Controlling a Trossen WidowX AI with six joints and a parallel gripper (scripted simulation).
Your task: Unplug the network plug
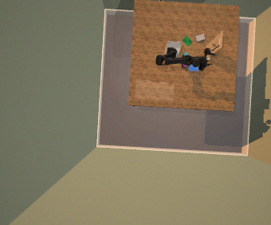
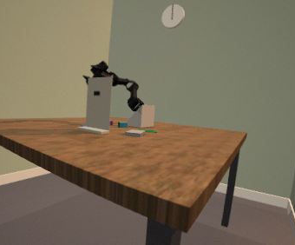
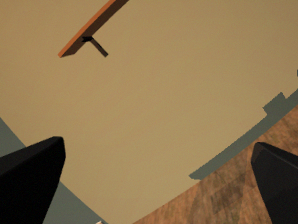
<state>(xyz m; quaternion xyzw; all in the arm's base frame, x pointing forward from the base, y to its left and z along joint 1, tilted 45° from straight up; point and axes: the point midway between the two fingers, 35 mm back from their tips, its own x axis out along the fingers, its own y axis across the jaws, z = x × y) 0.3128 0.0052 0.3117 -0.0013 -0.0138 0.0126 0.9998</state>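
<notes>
Right now the grey network plug is 24 cm to the left of my gripper tip, 14 cm below it and 11 cm ahead of it. Round my gripper tip: blue marked square (32 cm below, 8 cm to the left, 2 cm behind); upright panel (23 cm to the left, 21 cm below, 13 cm ahead); teal object (31 cm below, 20 cm to the left, 13 cm behind).
</notes>
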